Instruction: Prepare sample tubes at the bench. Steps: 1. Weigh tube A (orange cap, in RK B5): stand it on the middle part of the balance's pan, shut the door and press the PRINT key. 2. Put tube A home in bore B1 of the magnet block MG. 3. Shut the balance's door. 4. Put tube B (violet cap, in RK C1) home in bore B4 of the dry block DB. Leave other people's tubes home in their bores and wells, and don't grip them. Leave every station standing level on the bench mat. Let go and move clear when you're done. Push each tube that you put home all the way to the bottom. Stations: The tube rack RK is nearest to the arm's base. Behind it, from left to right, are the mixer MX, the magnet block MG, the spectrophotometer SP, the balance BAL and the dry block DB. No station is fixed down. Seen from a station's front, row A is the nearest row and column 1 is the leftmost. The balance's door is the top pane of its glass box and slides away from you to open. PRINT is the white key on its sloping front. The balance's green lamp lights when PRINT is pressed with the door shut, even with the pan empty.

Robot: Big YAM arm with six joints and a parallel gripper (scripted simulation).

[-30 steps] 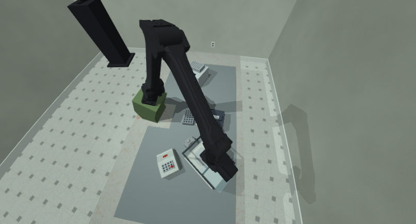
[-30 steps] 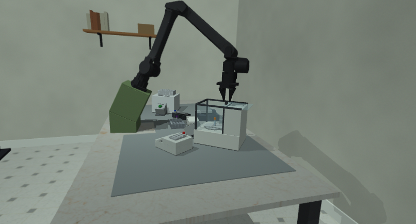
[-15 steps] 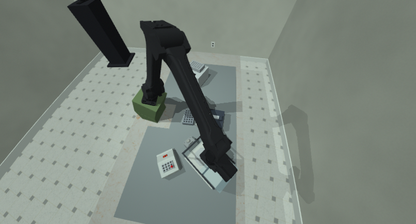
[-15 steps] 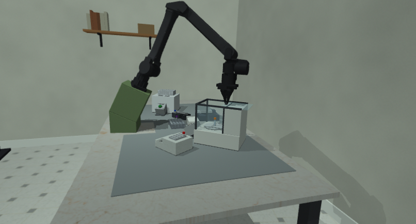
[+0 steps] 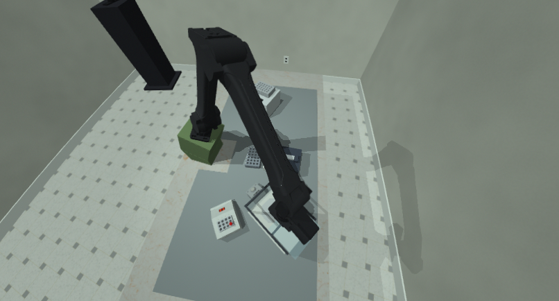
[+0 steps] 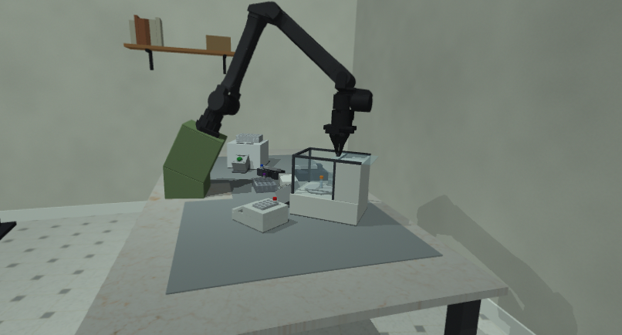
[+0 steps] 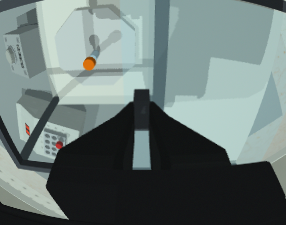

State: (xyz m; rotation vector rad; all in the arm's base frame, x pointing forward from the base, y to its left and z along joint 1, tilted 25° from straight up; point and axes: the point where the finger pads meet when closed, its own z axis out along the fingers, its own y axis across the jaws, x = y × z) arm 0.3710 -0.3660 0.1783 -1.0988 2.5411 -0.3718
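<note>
Right now my hand is 14 cm above the balance pan, 4 cm to the right of it and 4 cm past it. From my hand the other things lie so: balance door 2 cm to the right, 2 cm ahead, 1 cm below; red-capped tube 23 cm behind, 16 cm below, 2 cm to the right; dry block DB 28 cm behind, 19 cm below, 1 cm to the left.
</note>
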